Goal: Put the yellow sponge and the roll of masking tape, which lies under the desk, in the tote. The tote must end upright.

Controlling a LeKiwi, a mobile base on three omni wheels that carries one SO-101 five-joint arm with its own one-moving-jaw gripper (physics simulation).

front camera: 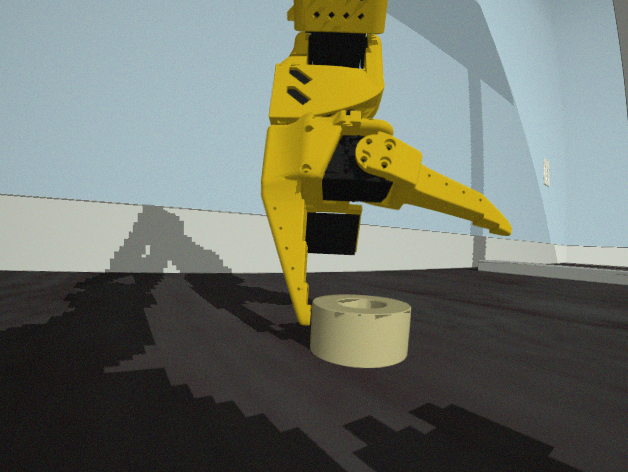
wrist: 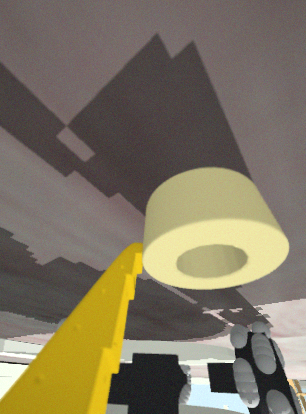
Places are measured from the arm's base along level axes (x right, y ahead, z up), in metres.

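Pixels of known places: end effector, tool point: point(front camera: 310, 315) point(wrist: 142, 254).
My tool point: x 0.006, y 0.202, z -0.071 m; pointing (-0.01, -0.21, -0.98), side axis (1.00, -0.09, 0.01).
Behind a point stands the place of what it marks.
The roll of masking tape point(front camera: 359, 337) @(x 0.027, y 0.182, z -0.075 m) point(wrist: 212, 200) @(x 0.030, y 0.230, z -0.072 m), pale yellow, lies flat on the dark floor right of centre in the front view, its hole facing up. My gripper point(front camera: 406, 277) is wide open and empty. Its fixed jaw point(front camera: 286, 243) @(x -0.007, y 0.202, z -0.037 m) point(wrist: 90, 325) @(x -0.002, y 0.218, z -0.043 m) points down, with the tip close by the roll's left side, near its upper edge; whether they touch I cannot tell. Its moving jaw point(front camera: 456, 200) @(x 0.077, y 0.200, z -0.011 m) is swung out to the right, above the roll, and is out of the wrist picture. The yellow sponge, the tote and the desk top do not show in either view.
A light blue wall point(front camera: 126, 101) @(x -0.247, y 0.435, z 0.138 m) with a white baseboard point(front camera: 60, 233) @(x -0.293, y 0.392, z -0.043 m) stands behind the arm. A low pale ledge point(front camera: 548, 272) @(x 0.504, y 0.604, z -0.078 m) lies at the right. In the wrist view, a black and grey roller wheel point(wrist: 262, 352) of my base shows at the bottom right. Jagged shadows cross the floor.
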